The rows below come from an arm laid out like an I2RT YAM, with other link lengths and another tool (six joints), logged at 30 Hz.
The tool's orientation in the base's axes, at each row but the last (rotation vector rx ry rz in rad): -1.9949 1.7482 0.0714; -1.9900 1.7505 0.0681; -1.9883 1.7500 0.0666; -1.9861 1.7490 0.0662; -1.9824 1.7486 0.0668; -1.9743 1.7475 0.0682; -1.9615 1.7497 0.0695; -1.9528 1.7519 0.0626; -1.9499 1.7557 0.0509; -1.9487 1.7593 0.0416
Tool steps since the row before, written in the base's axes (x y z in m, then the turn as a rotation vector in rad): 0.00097 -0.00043 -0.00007 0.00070 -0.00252 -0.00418; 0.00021 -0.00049 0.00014 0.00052 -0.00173 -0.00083; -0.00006 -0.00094 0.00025 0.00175 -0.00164 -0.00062; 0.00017 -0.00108 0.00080 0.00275 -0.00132 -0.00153; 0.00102 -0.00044 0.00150 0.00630 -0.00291 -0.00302; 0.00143 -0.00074 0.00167 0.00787 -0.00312 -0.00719; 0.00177 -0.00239 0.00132 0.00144 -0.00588 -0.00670; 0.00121 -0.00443 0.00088 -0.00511 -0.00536 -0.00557; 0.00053 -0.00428 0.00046 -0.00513 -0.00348 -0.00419; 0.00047 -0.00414 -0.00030 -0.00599 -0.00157 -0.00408
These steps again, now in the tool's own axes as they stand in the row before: 0.00060 -0.00087 0.00016 0.00390 0.00084 0.00290; 0.00044 -0.00021 -0.00025 0.00197 -0.00012 0.00021; 0.00077 0.00003 -0.00060 0.00204 -0.00135 0.00040; 0.00075 -0.00036 -0.00107 0.00224 -0.00202 0.00160; 0.00006 -0.00143 -0.00120 0.00485 -0.00479 0.00328; 0.00033 -0.00186 -0.00135 0.00681 -0.00489 0.00729; 0.00201 -0.00200 -0.00159 0.00806 0.00112 0.00390; 0.00394 -0.00128 -0.00217 0.00609 0.00688 0.00118; 0.00386 -0.00052 -0.00191 0.00386 0.00637 0.00072; 0.00400 -0.00021 -0.00119 0.00193 0.00708 0.00109
